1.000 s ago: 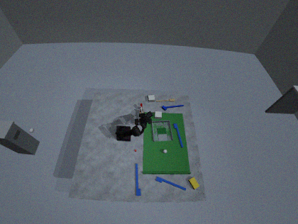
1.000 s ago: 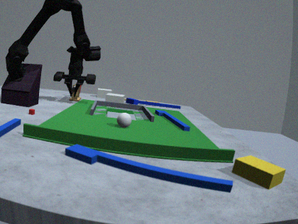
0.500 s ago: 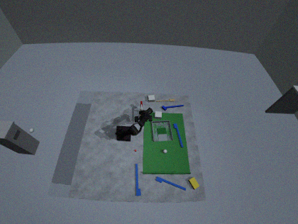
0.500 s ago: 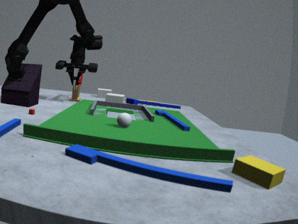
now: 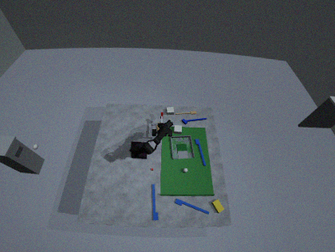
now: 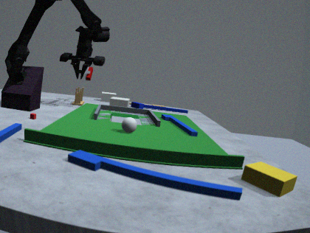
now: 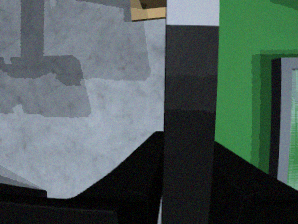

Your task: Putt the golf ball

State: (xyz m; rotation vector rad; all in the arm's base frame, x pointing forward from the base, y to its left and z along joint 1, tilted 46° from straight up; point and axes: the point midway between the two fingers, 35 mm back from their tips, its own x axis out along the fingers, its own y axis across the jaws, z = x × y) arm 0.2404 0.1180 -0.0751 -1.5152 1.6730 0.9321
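The small red cube lies 310 mm to the right of my gripper tip, 120 mm below it and 80 mm behind it. Also, from my gripper tip: green mat (240 mm ahead, 190 mm to the right, 120 mm below); then wooden piece (150 mm to the left, 90 mm below, 20 mm behind); then white golf ball (320 mm to the right, 230 mm ahead, 100 mm below).
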